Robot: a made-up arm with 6 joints. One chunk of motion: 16 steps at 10 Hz.
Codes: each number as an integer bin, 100 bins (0 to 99) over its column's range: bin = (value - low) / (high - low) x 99, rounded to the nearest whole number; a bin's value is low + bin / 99 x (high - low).
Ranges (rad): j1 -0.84..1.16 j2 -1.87..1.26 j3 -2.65..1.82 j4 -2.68..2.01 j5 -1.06..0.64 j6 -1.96..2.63
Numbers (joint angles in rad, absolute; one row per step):
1: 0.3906 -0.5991 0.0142 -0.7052 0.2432 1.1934
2: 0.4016 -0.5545 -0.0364 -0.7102 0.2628 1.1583
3: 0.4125 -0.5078 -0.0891 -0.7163 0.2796 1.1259
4: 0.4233 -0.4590 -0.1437 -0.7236 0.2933 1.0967
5: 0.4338 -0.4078 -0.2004 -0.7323 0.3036 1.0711
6: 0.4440 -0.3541 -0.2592 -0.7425 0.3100 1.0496
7: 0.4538 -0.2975 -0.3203 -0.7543 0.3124 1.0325
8: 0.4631 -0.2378 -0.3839 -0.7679 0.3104 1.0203
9: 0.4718 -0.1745 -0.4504 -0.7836 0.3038 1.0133
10: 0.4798 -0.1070 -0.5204 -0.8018 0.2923 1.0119
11: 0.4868 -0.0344 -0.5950 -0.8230 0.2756 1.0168
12: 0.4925 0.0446 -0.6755 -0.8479 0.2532 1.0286
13: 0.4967 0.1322 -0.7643 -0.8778 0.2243 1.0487
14: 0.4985 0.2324 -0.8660 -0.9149 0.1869 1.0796
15: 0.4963 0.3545 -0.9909 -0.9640 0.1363 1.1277
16: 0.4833 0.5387 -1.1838 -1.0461 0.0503 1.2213
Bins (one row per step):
1: 61 40 59 42 76 68
2: 61 42 58 42 77 67
3: 62 43 57 41 78 67
4: 63 45 56 41 79 66
5: 63 46 54 41 79 65
6: 64 48 53 41 80 65
7: 64 50 52 41 80 65
8: 65 52 50 40 80 64
9: 65 54 49 40 79 64
10: 65 56 47 40 79 64
11: 66 58 46 39 78 64
12: 66 61 44 39 76 64
13: 66 63 42 38 75 65
14: 66 66 40 37 73 66
15: 66 70 37 36 70 67
16: 66 76 32 34 65 69

